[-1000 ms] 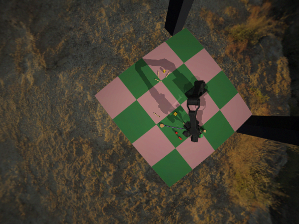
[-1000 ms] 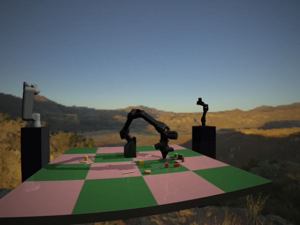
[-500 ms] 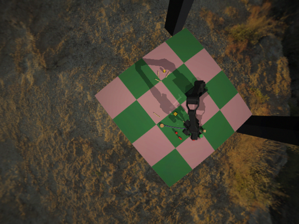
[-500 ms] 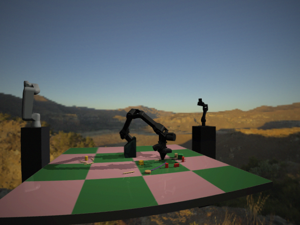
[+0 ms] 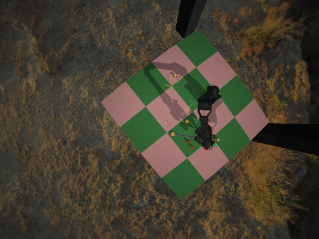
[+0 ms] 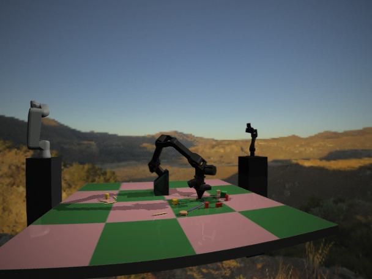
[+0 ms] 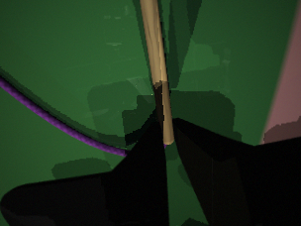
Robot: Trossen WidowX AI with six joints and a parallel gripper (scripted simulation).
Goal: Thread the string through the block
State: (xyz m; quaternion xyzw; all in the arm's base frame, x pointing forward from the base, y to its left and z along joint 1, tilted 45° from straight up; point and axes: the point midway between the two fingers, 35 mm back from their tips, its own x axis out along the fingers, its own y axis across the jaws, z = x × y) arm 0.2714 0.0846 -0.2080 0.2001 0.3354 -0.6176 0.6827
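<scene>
Now: the yellow wooden block 16 cm to the right of my gripper tip and 4 cm ahead of it. Also, from my gripper tip: stick 1 cm to the right; then red cylinder 14 cm ahead; then red block 14 cm ahead, 7 cm to the left.
</scene>
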